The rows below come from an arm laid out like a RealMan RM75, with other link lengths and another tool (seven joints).
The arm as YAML. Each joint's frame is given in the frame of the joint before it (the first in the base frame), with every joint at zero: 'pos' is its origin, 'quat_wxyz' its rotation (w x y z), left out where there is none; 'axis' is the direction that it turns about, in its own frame. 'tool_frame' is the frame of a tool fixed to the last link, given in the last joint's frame.
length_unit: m
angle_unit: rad
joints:
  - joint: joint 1
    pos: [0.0, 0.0, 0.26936]
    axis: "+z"
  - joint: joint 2
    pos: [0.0, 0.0, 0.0]
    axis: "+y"
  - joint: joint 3
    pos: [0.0, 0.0, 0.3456]
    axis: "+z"
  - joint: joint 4
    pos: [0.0, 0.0, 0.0]
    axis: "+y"
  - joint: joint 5
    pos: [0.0, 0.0, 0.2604]
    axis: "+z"
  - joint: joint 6
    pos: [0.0, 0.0, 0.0]
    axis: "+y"
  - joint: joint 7
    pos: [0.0, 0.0, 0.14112]
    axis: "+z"
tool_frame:
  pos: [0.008, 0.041, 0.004]
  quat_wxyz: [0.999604, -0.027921, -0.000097, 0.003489]
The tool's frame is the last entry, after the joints.
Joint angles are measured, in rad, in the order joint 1, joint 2, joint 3, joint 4, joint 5, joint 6, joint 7. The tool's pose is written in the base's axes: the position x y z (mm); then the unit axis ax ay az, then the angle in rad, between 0 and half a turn. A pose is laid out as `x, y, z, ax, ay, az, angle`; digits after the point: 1 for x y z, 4 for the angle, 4 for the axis.
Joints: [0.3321 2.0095 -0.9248 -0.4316 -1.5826 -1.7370 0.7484]
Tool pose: 403.0, 274.9, -36.8, -0.9345, 0.0251, 0.3551, 2.8462
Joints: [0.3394 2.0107 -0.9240 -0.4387 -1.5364 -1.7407 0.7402]
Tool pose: 397.0, 283.4, -33.1, -0.9290, 0.0133, 0.3699, 2.8111
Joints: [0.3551 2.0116 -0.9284 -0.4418 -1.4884 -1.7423 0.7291]
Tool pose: 388.7, 294.4, -30.2, -0.9231, -0.0017, 0.3846, 2.7813
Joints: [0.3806 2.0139 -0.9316 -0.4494 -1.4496 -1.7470 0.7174]
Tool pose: 377.0, 308.1, -27.6, -0.9169, -0.0238, 0.3984, 2.7628
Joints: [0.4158 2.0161 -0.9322 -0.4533 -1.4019 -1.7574 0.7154]
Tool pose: 360.9, 324.6, -23.6, -0.9066, -0.0452, 0.4195, 2.7480
